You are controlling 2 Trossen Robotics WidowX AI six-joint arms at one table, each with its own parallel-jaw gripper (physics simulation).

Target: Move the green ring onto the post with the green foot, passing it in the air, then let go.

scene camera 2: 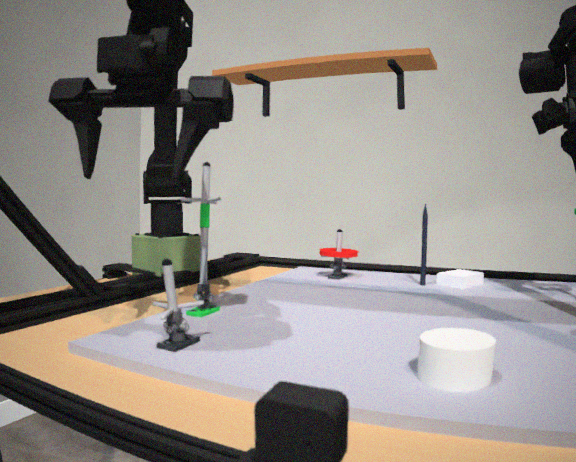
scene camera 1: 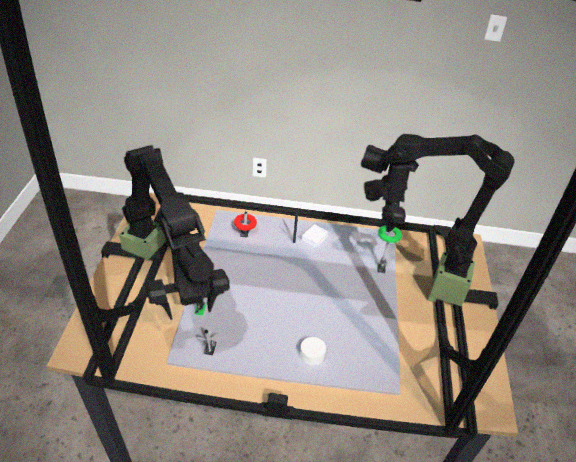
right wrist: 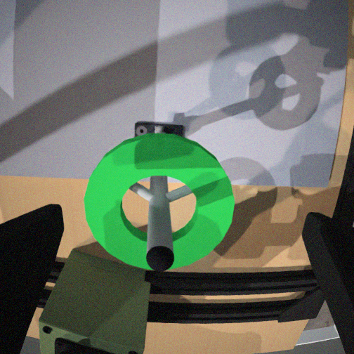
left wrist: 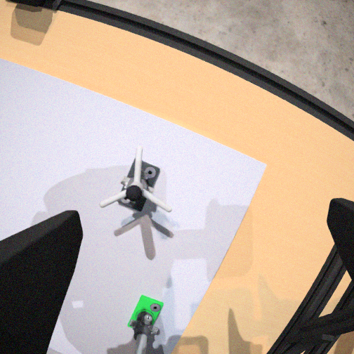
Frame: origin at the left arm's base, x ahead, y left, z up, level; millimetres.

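Seen in the pictures: left gripper, fingertip midpoint: [scene camera 2: 130, 179] [scene camera 1: 190, 315]; left arm's base, link origin: [scene camera 2: 166, 235] [scene camera 1: 141, 229]; right arm's base, link origin: [scene camera 1: 456, 267].
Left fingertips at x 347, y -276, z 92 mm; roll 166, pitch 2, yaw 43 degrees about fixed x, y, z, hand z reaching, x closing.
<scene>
Pixels of each thing's top centre, then the offset from my left fingertips to it. "spot": a spot on its surface instead.
- green ring, top centre: [scene camera 1: 390, 232] dx +349, dy +540, dz -25 mm
- leaning grey post whose dark foot, surface spot: [scene camera 1: 382, 266] spot: dx +354, dy +519, dz -148 mm
- post with the green foot, surface spot: [scene camera 2: 204, 250] spot: dx -66, dy +146, dz -87 mm
- shorter post, surface spot: [scene camera 2: 171, 292] [scene camera 1: 208, 338] spot: dx +28, dy +29, dz -111 mm
- red ring, top centre: [scene camera 2: 338, 249] [scene camera 1: 245, 220] dx -96, dy +481, dz -116 mm
- dark pointed rod, top centre: [scene camera 2: 425, 203] [scene camera 1: 297, 208] dx +62, dy +512, dz -27 mm
- white block, top centre: [scene camera 2: 460, 272] [scene camera 1: 315, 233] dx +114, dy +563, dz -147 mm
- white cylinder, top centre: [scene camera 2: 457, 338] [scene camera 1: 313, 347] dx +275, dy +137, dz -132 mm
The green ring [scene camera 1: 384, 238] [right wrist: 102, 200] sits high around a leaning grey post whose dark foot [scene camera 1: 382, 266] [right wrist: 142, 130] stands at the right of the mat in scene camera 1. My right gripper [scene camera 1: 393, 225] [right wrist: 186, 222] is open above the ring, which shows between its fingers in the right wrist view; the fingers do not hold it. The post with the green foot [scene camera 1: 200, 309] [scene camera 2: 204, 250] [left wrist: 145, 306] stands upright at the left, with side prongs above a green band and no ring on it. My left gripper [scene camera 1: 190, 314] [scene camera 2: 132, 177] [left wrist: 208, 218] is open and empty near that post.
A shorter post [scene camera 1: 209, 344] [scene camera 2: 171, 292] [left wrist: 134, 193] with prongs stands near the green-footed one. A red ring [scene camera 1: 238, 224] [scene camera 2: 327, 253] sits on a post at the back. A dark pointed rod [scene camera 1: 295, 229] [scene camera 2: 424, 245], a white block [scene camera 1: 315, 235] [scene camera 2: 460, 279] and a white cylinder [scene camera 1: 313, 352] [scene camera 2: 456, 362] stand on the mat.
</scene>
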